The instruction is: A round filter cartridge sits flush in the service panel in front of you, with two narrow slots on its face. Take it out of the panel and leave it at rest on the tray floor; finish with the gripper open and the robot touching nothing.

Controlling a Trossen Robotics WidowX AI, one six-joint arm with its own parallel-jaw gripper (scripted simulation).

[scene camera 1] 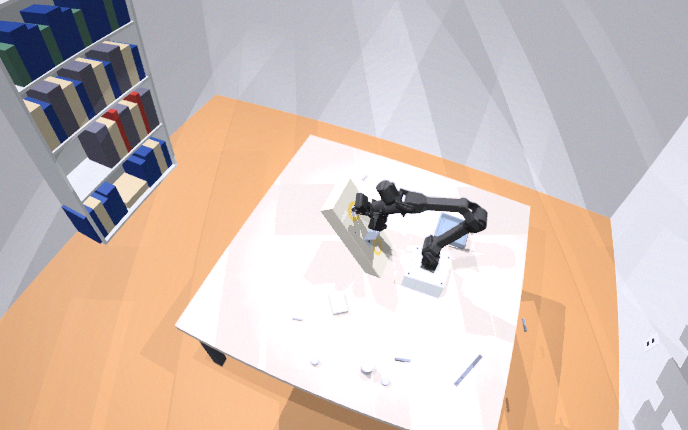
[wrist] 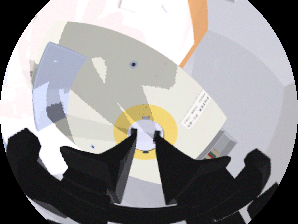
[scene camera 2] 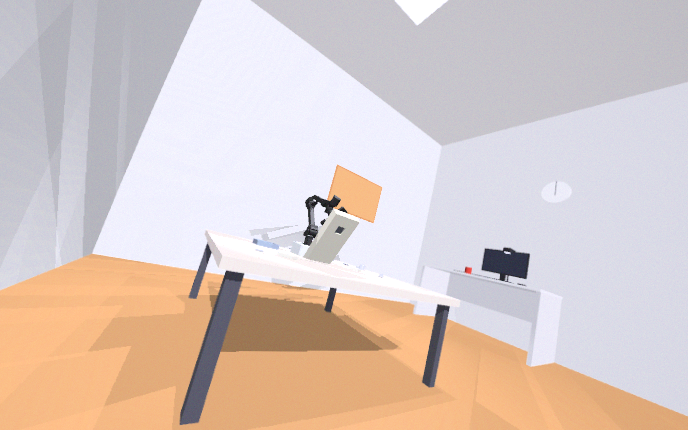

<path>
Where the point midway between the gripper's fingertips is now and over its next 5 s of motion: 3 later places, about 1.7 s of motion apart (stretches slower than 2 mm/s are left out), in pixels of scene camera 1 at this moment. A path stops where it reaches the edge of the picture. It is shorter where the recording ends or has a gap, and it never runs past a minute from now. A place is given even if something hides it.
The gripper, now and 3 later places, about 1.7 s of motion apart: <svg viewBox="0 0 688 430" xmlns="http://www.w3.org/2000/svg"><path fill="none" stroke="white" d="M354 211L351 211L373 224L376 224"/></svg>
</path>
